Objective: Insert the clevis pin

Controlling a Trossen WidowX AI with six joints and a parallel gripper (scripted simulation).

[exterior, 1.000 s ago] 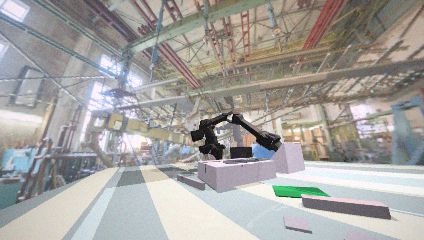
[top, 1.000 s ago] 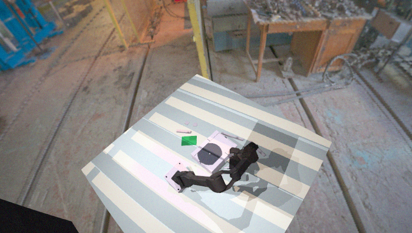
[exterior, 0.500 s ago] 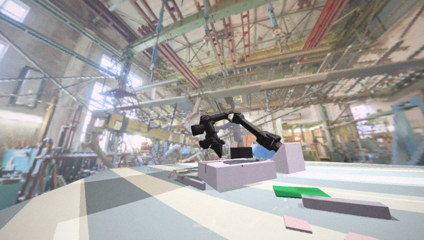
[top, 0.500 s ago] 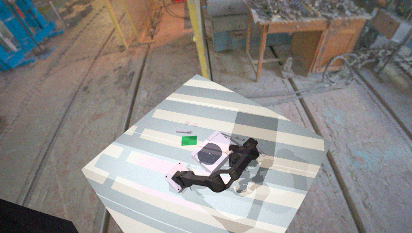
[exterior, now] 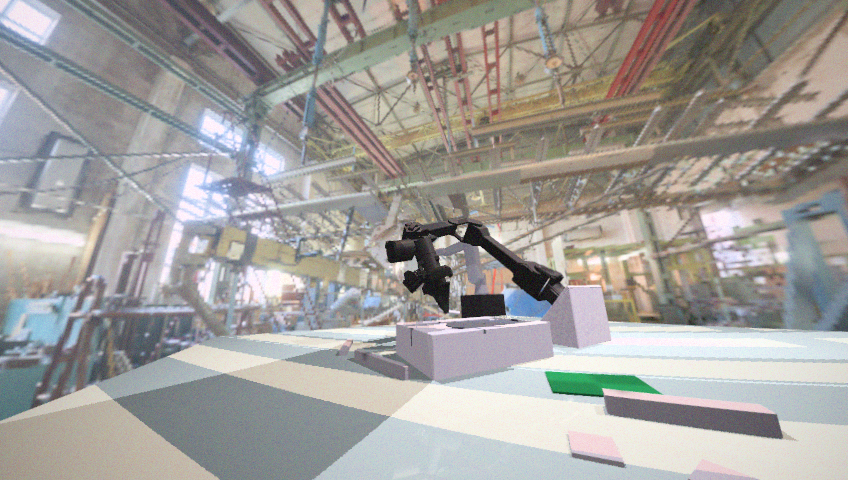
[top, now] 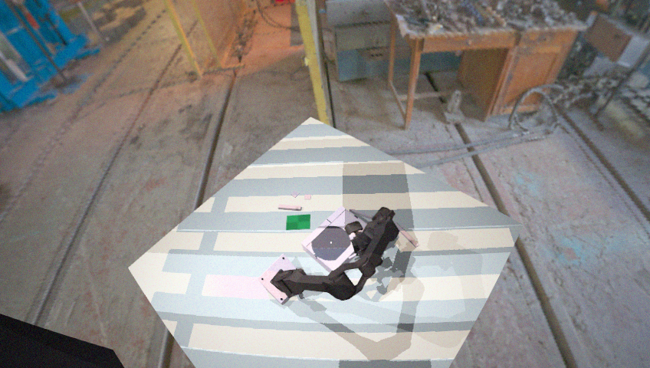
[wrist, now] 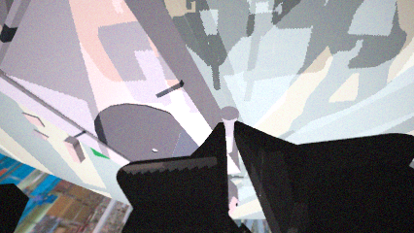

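My gripper tip is now 12 cm to the right of the grey disc, 2 cm above it and 1 cm past it. Round my gripper tip: steel tray 11 cm to the left, 3 cm below, 3 cm ahead; green patch 33 cm to the left, 7 cm below, 1 cm ahead; clevis pin 1 cm behind.
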